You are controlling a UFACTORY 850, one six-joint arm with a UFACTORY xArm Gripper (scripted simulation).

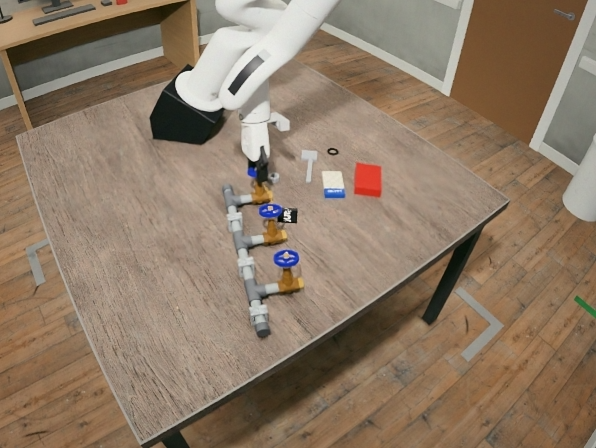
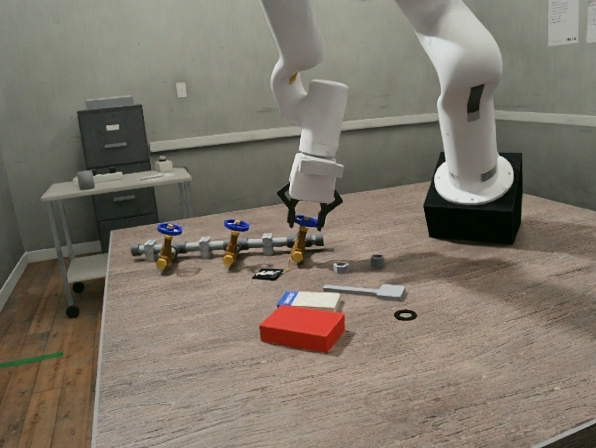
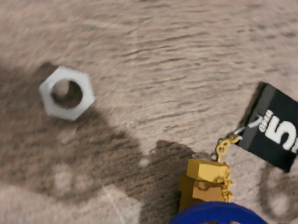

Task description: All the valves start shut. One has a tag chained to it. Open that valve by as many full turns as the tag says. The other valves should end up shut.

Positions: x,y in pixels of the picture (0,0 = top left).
Labels:
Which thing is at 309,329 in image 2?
A red block.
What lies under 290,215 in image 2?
My gripper.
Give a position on a grey hex nut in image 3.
48,85

